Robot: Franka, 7 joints.
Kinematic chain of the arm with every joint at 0, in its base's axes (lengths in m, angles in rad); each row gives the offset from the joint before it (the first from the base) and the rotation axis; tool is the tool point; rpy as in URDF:
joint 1: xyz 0 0 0.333 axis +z
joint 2: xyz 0 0 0 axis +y
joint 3: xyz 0 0 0.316 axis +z
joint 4: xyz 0.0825 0 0 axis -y
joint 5: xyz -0.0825 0 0.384 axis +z
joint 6: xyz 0 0 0 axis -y
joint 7: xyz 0.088 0 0 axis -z
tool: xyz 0 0 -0.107 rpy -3.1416 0 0
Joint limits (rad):
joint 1: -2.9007..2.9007
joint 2: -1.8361..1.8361
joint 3: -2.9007..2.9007
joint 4: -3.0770..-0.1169
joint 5: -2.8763..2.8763
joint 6: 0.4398..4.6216
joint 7: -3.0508..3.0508
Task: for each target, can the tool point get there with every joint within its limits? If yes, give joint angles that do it. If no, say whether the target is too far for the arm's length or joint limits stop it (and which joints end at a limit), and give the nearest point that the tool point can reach.
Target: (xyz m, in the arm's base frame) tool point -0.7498 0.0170 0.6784
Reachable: yes | joints -0.5100 -1.4093 -0.9383 -1.0390 0.2160 3.1293 -2.4617
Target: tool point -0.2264 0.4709 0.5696
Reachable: yes | joints 0.6793 0.9356 1.9940 -1.7596 -0.8988 1.2791 1.1673
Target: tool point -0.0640 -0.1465 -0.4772
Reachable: no: joint limits stop it (at a limit: joint 2) | nearest point -0.0736 -0.1685 -0.3514 | short by 0.128 m
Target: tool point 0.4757 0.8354 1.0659
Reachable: no: too far | nearest point 0.3376 0.5929 0.8531 | short by 0.351 m
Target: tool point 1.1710 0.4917 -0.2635
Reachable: no: too far | nearest point 0.7160 0.3006 -0.0317 | short by 0.545 m
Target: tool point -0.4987 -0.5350 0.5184
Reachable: yes | joints 1.0954 -1.4799 1.6324 -0.5535 -1.8407 0.9891 -1.4967
